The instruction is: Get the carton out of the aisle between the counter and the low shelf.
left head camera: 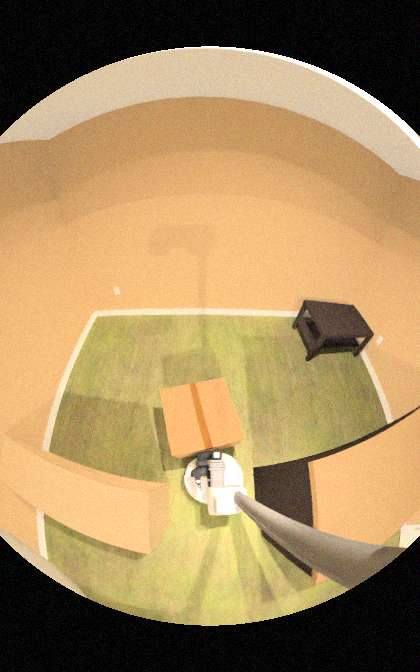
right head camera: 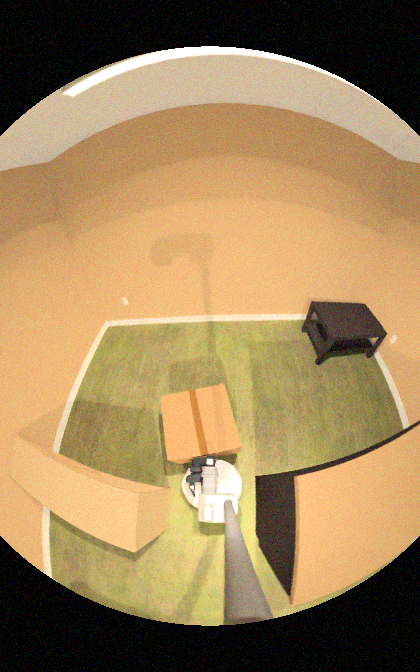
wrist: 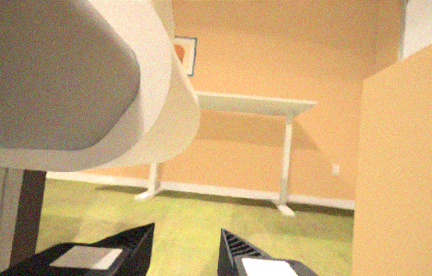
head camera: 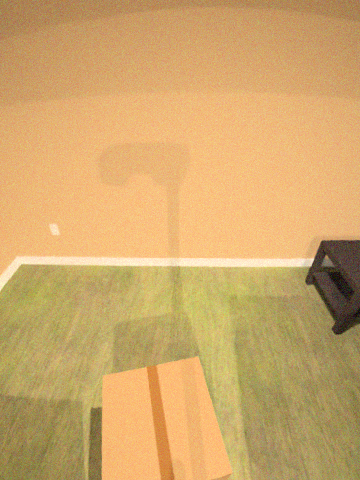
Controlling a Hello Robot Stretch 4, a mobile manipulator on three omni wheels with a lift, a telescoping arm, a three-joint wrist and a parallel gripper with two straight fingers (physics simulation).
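Frame: origin at the robot's base, x ahead, y left, z up, level; metres.
Where they show: gripper, between the fingertips: (wrist: 186, 246).
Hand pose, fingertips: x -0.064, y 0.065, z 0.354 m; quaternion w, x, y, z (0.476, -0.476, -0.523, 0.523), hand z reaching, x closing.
After its pixels a point has its place.
The carton (head camera: 130, 425) {y 0.205, x 0.409, z 0.379 m} (left head camera: 182, 420) (right head camera: 180, 425), tan with a darker tape stripe, sits on the floor directly in front of my white base (left head camera: 236, 472) (right head camera: 232, 482). Whether they touch is hidden. The low shelf (left head camera: 90, 495) (right head camera: 85, 500) is at the left and the counter (left head camera: 370, 490) (right head camera: 355, 525), with a dark side, at the right. The carton lies ahead of the shelf's inner end and the counter's near corner. My gripper (wrist: 186, 246) {y 0.065, x -0.064, z 0.354 m} is open and empty in the wrist view, folded in above the base, and not holding the carton.
A dark side table (head camera: 345, 260) {y -1.162, x 1.387, z 0.423 m} (left head camera: 340, 320) (right head camera: 345, 320) stands far right by the wall. The far wall (head camera: 250, 175) {y -0.497, x 1.837, z 0.866 m} has a white baseboard. In the wrist view, a white desk (wrist: 250, 104) {y 0.267, x -2.371, z 0.898 m} stands by a wall, and a tan upright panel (wrist: 395, 175) {y 0.336, x -0.314, z 0.406 m} is at the right.
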